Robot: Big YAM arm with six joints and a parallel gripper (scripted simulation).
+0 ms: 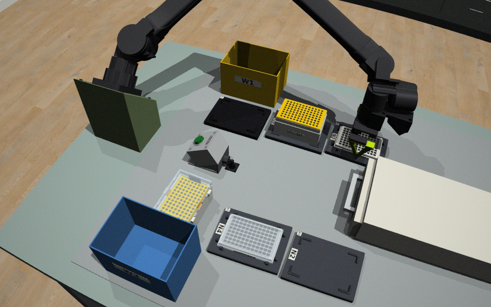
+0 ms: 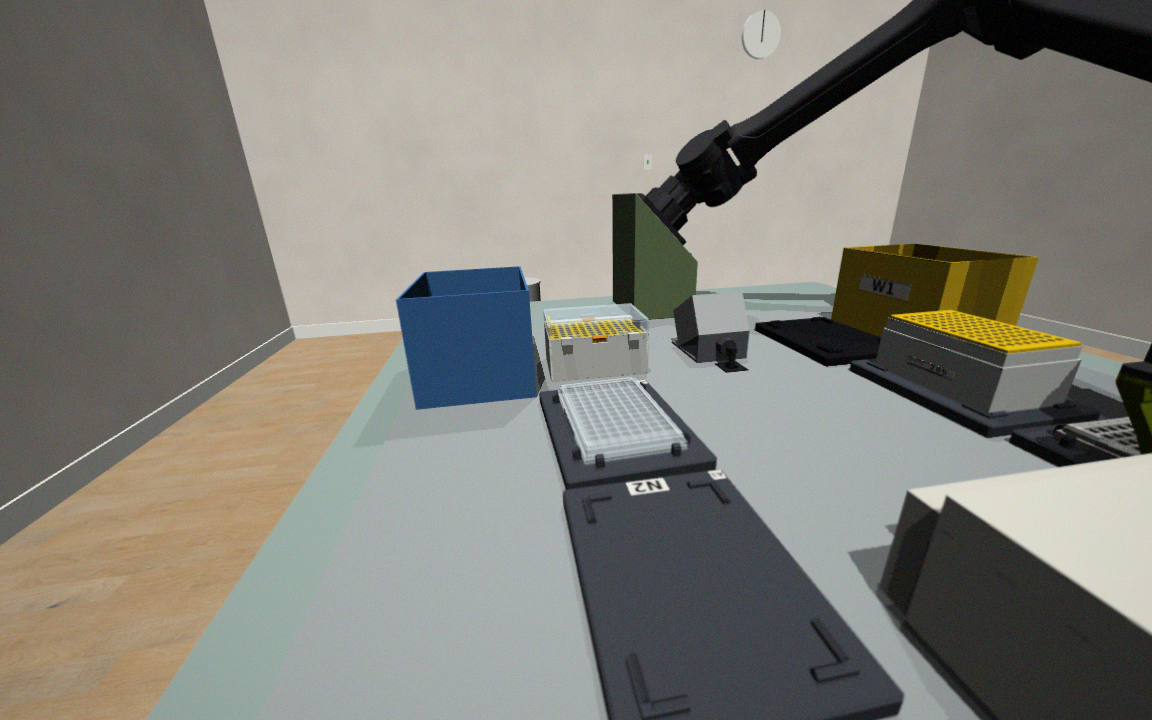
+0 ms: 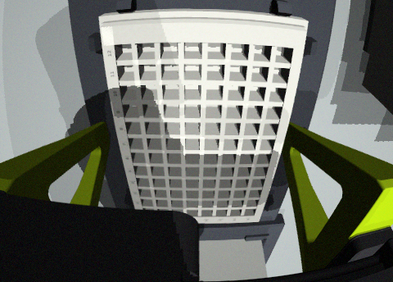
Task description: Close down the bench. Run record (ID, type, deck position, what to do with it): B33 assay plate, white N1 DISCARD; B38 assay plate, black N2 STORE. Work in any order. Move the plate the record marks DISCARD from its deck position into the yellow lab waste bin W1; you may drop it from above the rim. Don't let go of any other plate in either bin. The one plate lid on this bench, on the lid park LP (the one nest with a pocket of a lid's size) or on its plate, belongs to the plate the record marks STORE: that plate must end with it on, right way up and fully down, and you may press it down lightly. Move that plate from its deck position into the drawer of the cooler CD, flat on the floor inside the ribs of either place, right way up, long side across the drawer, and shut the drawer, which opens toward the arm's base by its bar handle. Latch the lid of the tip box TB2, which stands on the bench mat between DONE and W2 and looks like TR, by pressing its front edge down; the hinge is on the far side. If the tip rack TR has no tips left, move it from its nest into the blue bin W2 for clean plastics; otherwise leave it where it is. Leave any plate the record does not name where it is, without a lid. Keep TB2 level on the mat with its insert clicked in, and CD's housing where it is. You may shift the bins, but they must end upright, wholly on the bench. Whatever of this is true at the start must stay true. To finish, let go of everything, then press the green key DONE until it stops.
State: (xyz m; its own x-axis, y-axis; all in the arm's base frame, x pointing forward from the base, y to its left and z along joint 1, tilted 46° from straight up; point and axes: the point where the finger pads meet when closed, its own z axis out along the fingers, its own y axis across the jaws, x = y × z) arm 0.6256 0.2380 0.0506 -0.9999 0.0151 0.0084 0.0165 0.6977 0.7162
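Right now my hand is right at the white assay plate. Also, from my hand: nest N3: 180 mm behind, 10 mm to the right, 10 mm below; then nest N1: 10 mm below; then tip rack TR: 180 mm behind, 30 mm above, 20 mm to the right.
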